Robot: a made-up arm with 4 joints. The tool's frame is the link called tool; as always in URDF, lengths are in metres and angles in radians. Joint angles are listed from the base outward. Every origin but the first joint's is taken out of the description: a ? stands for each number. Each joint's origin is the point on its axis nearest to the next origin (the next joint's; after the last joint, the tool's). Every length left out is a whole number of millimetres.
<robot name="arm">
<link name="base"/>
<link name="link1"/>
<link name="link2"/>
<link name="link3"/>
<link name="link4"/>
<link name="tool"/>
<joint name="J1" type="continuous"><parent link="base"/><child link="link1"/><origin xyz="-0.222 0.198 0.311" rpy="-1.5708 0.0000 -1.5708"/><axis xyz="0 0 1"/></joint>
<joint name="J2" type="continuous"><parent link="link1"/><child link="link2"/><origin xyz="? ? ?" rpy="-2.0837 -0.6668 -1.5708"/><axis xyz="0 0 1"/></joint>
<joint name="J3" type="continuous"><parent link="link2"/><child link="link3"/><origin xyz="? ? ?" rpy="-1.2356 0.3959 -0.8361"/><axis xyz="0 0 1"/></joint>
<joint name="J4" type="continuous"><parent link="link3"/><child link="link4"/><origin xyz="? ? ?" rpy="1.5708 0.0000 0.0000"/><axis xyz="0 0 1"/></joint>
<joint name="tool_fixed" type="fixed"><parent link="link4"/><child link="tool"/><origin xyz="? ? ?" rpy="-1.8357 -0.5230 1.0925"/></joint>
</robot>
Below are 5 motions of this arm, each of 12 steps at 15 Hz.
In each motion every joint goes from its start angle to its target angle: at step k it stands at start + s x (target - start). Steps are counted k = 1, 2, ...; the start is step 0. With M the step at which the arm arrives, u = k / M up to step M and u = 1 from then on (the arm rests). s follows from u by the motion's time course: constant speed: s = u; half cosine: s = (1 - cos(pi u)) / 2; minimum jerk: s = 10 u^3 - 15 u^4 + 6 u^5.
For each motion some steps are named. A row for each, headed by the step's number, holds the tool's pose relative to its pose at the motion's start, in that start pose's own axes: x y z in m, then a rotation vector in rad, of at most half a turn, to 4 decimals.
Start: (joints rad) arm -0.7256 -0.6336 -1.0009 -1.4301
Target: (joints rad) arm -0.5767 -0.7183 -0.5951 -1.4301
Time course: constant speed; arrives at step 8
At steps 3, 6, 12:
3: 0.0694 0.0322 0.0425 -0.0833 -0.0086 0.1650
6: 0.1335 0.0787 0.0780 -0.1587 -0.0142 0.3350
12: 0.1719 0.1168 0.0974 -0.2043 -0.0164 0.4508

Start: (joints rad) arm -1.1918 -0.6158 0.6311 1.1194
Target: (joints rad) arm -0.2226 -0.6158 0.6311 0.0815
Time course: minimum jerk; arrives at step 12
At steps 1, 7, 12:
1: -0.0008 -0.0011 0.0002 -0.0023 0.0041 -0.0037
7: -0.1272 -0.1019 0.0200 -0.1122 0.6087 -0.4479
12: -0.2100 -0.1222 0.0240 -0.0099 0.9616 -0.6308

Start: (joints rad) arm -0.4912 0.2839 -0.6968 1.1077
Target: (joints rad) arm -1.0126 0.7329 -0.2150 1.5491
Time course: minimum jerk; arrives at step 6
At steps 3, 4, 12:
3: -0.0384 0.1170 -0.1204 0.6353 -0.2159 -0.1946
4: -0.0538 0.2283 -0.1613 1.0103 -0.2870 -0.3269
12: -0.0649 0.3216 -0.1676 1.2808 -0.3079 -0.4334

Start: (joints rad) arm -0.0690 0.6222 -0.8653 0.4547
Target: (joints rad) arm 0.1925 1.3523 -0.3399 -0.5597
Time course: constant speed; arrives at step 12
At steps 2, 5, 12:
2: -0.0232 -0.0048 -0.0442 0.0501 0.1385 -0.0270
5: -0.0487 0.0012 -0.1053 0.1385 0.3201 -0.0223
12: -0.0493 0.0544 -0.2088 0.3229 0.5834 0.1781

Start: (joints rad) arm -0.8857 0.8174 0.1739 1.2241
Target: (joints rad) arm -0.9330 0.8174 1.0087 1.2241
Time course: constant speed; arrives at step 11
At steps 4, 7, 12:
4: -0.0982 0.0185 -0.1003 0.2042 0.1741 -0.1657
7: -0.1794 0.0552 -0.1593 0.3556 0.3063 -0.2904
12: -0.2897 0.1305 -0.2096 0.5547 0.4849 -0.4575

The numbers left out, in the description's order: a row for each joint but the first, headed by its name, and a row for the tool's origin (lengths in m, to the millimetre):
J2: -0.060 -0.140 0.000
J3: 0.046 0.072 0.000
J4: 0.034 -0.444 0.000
tool: -0.022 -0.030 0.000

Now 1 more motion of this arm.
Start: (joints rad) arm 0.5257 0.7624 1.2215 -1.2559
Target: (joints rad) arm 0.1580 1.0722 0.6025 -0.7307
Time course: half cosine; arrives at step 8
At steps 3, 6, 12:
3: -0.0317 -0.0025 0.0345 -0.0516 -0.0967 -0.1248
6: -0.0891 0.0137 0.1055 -0.1579 -0.3661 -0.3004
12: -0.1048 0.0222 0.1239 -0.1852 -0.4574 -0.3350

